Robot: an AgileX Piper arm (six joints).
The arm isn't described. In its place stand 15 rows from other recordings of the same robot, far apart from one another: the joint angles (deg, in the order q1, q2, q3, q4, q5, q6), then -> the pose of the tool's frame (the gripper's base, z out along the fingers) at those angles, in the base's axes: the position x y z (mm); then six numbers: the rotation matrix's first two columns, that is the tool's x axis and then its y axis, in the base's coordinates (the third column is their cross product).
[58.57, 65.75, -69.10, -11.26, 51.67, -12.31] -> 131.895, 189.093, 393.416, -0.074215, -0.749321, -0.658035, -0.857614, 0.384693, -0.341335
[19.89, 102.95, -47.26, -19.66, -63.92, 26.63] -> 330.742, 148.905, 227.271, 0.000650, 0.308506, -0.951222, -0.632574, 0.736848, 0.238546
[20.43, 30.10, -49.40, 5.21, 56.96, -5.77] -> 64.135, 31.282, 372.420, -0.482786, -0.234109, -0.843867, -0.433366, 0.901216, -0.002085
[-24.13, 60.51, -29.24, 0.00, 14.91, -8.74] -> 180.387, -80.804, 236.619, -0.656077, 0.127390, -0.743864, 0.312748, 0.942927, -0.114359
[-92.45, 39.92, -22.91, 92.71, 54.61, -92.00] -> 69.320, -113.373, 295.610, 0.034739, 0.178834, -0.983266, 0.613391, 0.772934, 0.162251
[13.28, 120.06, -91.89, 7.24, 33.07, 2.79] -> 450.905, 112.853, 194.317, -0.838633, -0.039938, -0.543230, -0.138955, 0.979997, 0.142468
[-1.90, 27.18, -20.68, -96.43, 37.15, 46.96] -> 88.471, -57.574, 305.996, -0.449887, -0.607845, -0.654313, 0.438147, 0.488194, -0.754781
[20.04, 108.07, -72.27, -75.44, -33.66, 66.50] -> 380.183, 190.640, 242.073, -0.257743, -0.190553, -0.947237, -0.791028, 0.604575, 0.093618
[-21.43, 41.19, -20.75, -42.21, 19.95, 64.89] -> 119.713, -69.397, 247.511, -0.206821, 0.513778, -0.832621, 0.686586, 0.682496, 0.250596
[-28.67, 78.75, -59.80, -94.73, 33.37, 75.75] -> 244.711, -190.663, 354.060, -0.452701, -0.077051, -0.888327, 0.765210, 0.477850, -0.431407
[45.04, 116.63, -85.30, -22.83, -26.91, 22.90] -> 331.502, 354.581, 264.630, -0.048855, 0.007576, -0.998777, -0.819352, 0.571568, 0.044414
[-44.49, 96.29, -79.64, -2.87, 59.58, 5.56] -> 245.958, -247.126, 284.286, -0.622749, 0.712035, -0.324329, 0.756587, 0.653653, -0.017698
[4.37, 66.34, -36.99, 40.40, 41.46, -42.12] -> 199.186, 54.385, 243.865, -0.787423, -0.211092, -0.579142, -0.430950, 0.860289, 0.272368
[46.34, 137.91, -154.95, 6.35, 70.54, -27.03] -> 351.947, 382.552, 330.424, -0.145046, -0.758687, -0.635103, -0.913342, 0.349507, -0.208927
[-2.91, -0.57, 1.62, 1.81, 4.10, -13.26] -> 56.807, -2.682, 197.754, -0.012223, -0.198226, -0.980080, 0.047021, 0.978955, -0.198585
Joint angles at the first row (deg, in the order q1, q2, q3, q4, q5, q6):
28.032 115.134 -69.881 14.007 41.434 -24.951
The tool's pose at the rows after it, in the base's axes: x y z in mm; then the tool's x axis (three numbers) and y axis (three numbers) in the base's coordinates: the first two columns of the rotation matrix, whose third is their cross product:
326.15, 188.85, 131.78, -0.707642, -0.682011, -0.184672, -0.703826, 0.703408, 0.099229
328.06, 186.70, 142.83, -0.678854, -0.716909, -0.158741, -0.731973, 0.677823, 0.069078
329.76, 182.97, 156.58, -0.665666, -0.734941, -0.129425, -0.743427, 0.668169, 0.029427
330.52, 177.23, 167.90, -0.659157, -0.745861, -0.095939, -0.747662, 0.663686, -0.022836
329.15, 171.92, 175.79, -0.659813, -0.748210, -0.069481, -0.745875, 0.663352, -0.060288
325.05, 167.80, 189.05, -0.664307, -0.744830, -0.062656, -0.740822, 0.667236, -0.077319
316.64, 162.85, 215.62, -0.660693, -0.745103, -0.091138, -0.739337, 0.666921, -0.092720
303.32, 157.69, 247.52, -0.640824, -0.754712, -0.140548, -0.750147, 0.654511, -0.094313
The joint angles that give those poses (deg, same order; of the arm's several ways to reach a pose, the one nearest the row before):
28.031 115.134 -70.922 12.534 42.807 -25.072
28.033 114.294 -72.645 9.282 46.325 -24.855
28.032 113.060 -74.338 5.376 49.971 -23.143
28.033 111.833 -75.322 0.869 52.872 -20.926
28.031 110.657 -75.439 -2.259 54.854 -19.220
28.032 108.561 -75.438 -3.491 57.016 -18.322
28.032 104.286 -75.438 -3.704 59.441 -18.464
28.033 98.945 -75.439 -2.400 61.998 -20.295

